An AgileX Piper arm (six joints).
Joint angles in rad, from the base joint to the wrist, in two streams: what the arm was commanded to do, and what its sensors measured. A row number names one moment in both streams.
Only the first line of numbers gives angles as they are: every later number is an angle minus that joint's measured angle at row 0.
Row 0, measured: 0.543 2.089 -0.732 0.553 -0.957 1.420
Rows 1 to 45, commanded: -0.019 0.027 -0.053 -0.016 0.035 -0.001; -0.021 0.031 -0.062 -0.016 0.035 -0.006; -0.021 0.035 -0.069 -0.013 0.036 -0.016; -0.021 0.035 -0.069 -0.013 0.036 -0.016; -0.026 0.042 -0.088 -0.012 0.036 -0.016; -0.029 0.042 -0.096 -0.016 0.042 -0.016; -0.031 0.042 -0.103 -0.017 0.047 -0.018; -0.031 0.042 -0.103 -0.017 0.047 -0.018; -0.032 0.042 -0.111 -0.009 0.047 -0.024; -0.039 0.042 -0.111 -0.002 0.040 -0.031; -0.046 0.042 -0.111 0.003 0.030 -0.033; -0.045 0.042 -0.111 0.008 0.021 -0.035; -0.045 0.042 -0.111 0.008 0.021 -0.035; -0.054 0.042 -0.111 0.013 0.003 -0.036; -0.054 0.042 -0.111 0.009 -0.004 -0.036; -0.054 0.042 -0.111 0.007 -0.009 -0.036; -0.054 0.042 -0.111 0.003 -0.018 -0.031; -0.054 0.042 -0.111 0.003 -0.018 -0.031; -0.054 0.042 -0.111 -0.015 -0.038 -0.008; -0.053 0.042 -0.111 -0.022 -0.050 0.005; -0.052 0.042 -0.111 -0.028 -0.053 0.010; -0.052 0.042 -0.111 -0.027 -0.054 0.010; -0.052 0.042 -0.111 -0.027 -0.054 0.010; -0.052 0.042 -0.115 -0.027 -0.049 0.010; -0.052 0.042 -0.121 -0.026 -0.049 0.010; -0.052 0.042 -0.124 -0.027 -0.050 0.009; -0.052 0.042 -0.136 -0.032 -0.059 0.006; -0.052 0.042 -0.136 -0.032 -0.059 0.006; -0.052 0.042 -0.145 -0.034 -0.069 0.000; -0.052 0.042 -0.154 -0.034 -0.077 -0.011; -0.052 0.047 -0.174 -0.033 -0.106 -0.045; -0.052 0.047 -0.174 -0.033 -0.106 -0.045; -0.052 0.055 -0.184 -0.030 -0.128 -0.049; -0.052 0.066 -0.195 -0.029 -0.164 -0.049; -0.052 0.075 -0.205 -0.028 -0.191 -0.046; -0.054 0.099 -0.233 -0.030 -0.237 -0.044; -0.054 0.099 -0.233 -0.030 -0.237 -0.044; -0.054 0.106 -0.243 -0.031 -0.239 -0.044; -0.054 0.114 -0.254 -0.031 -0.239 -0.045; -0.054 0.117 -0.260 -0.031 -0.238 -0.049; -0.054 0.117 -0.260 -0.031 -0.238 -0.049; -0.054 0.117 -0.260 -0.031 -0.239 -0.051; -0.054 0.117 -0.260 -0.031 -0.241 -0.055; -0.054 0.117 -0.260 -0.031 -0.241 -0.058; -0.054 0.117 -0.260 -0.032 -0.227 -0.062
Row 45, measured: -0.021 0.112 -0.167 0.024 -0.011 -0.039
